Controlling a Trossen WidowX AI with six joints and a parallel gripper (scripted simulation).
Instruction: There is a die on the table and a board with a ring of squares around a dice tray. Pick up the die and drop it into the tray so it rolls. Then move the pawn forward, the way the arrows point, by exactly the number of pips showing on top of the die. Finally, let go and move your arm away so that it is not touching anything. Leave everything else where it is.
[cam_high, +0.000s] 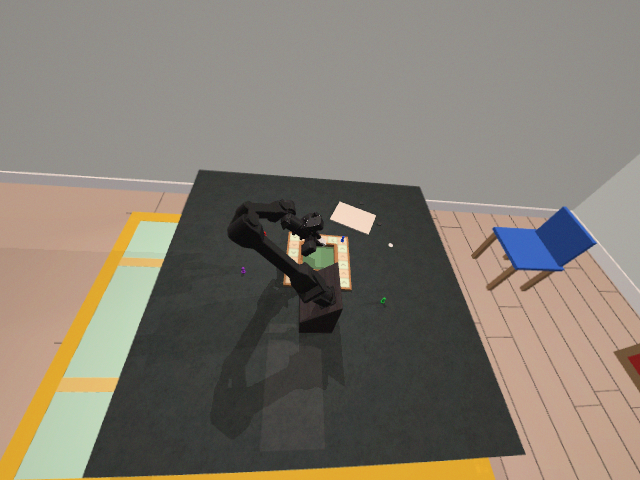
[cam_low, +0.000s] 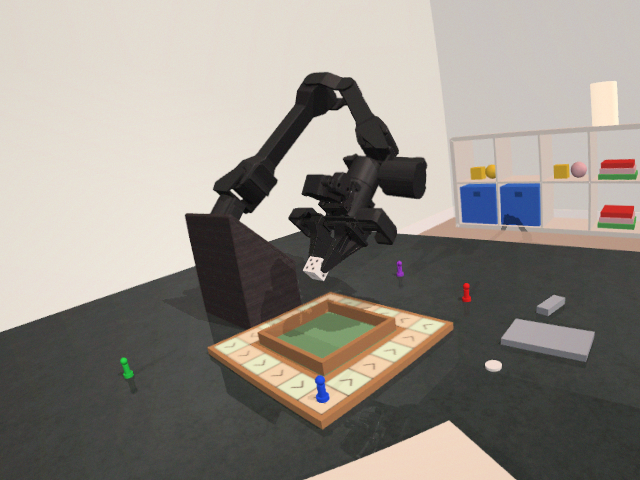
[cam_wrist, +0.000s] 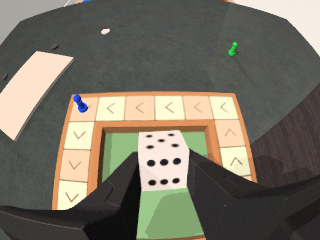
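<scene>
Now: the white die right at my gripper tip. From my gripper tip the other things lie so: dice tray: 12 cm below; then red pawn: 13 cm ahead, 25 cm to the left, 11 cm below; then blue pawn: 10 cm ahead, 12 cm to the right, 10 cm below.
</scene>
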